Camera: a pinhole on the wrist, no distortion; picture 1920 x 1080 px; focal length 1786.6 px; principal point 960.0 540.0 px. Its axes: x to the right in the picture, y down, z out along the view. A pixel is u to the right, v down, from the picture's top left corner.
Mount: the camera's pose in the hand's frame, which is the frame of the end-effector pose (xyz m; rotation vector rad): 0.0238 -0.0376 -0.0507 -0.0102 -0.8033 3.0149
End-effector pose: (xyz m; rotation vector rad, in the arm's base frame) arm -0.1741 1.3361 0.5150 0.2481 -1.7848 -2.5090
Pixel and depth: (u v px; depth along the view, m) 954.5 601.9 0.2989
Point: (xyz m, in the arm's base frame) -0.2177 1.5879 0.3940
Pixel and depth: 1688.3 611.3 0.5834
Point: -0.0101 1.8938 0.3562
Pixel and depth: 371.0 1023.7 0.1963
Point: -0.2639 1.4722 0.3641
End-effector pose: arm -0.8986 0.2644 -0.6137 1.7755 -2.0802 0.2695
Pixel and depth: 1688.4 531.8 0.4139
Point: -0.6997 0.2364 -0.9802
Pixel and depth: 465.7 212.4 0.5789
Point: -0.7731 -0.1366 -1.0213
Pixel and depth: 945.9 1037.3 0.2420
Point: -0.7106 0.1572 -0.7413
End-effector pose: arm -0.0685 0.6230 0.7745 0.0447 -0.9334 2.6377
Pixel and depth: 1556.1 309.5 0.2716
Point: 0.0259 0.5790 1.0080
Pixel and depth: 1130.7 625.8 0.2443
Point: -0.0236 0.6490 0.9980
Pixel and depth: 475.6 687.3 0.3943
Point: -0.1228 0.6838 1.1678
